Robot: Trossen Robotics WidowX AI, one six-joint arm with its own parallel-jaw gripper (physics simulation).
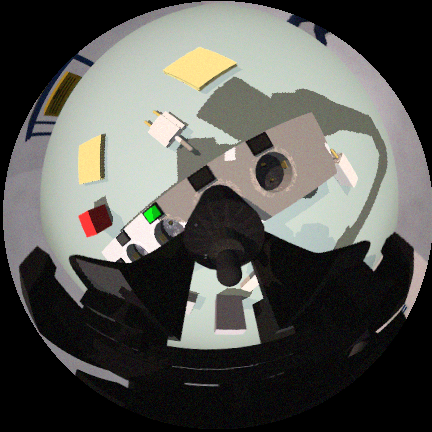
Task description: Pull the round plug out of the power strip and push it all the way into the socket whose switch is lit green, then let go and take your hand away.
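Places are measured from the arm's base along level axes (x right, y ahead, z up), in metres.
Pixels of known places: gripper, fingertip midpoint: [220,229].
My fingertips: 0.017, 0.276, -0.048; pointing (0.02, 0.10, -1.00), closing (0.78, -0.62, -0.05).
Ahead of a thing's pixels: the offset from my fingertips to its top centre, as dx, dy, dz. "*": to the spot under its first point.
The round black plug @[+0.008, +0.010, +0.048] [223,225] is between the fingers of my gripper [220,229], which is shut on it, over the middle of the power strip @[* +0.117, -0.007, -0.023] [312,155]. The strip runs diagonally from lower left to upper right. Part of a socket rim shows behind the plug; its pins are hidden, and I cannot tell whether they are clear of that socket. The green-lit switch @[* -0.047, +0.047, -0.021] [153,213] is left of the plug, with its socket @[* -0.060, +0.021, -0.041] [169,231] just below it, partly hidden by the left finger. An uncovered socket @[* +0.074, +0.000, -0.041] [273,171] is at the right, beside an unlit switch @[* +0.071, +0.033, -0.021] [259,143].
A white plug @[+0.013, +0.134, -0.059] [166,129] lies above the strip; another white plug @[+0.189, -0.061, -0.040] [346,170] is by its right end. Yellow pads @[+0.115, +0.186, -0.062] [200,68] @[-0.119, +0.214, -0.063] [91,159] and a red block @[-0.176, +0.124, -0.033] [96,220] lie beyond the strip. A dark grey block @[-0.109, -0.162, +0.003] [230,312] shows between the fingers.
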